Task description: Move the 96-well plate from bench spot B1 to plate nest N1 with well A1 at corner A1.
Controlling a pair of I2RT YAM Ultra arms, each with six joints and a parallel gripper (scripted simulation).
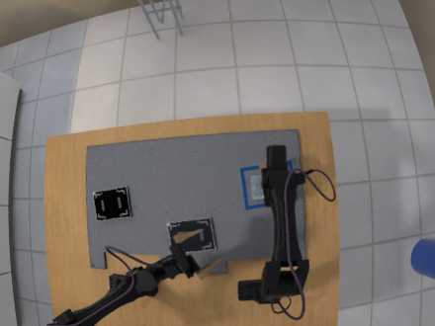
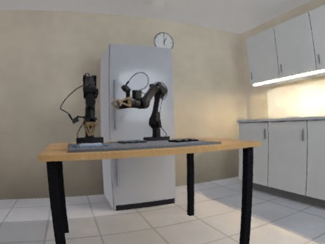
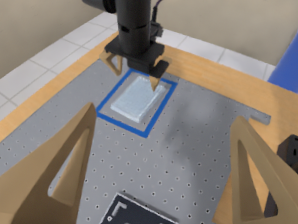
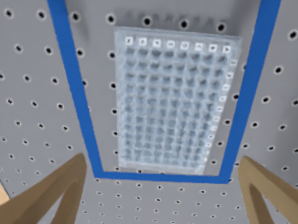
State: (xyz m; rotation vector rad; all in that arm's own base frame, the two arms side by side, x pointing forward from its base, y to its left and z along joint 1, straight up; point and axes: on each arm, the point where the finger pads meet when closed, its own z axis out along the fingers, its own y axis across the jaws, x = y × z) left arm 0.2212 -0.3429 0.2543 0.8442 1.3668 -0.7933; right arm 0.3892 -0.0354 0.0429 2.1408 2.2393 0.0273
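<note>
My right gripper is now 6 cm above the 96-well plate.
</note>
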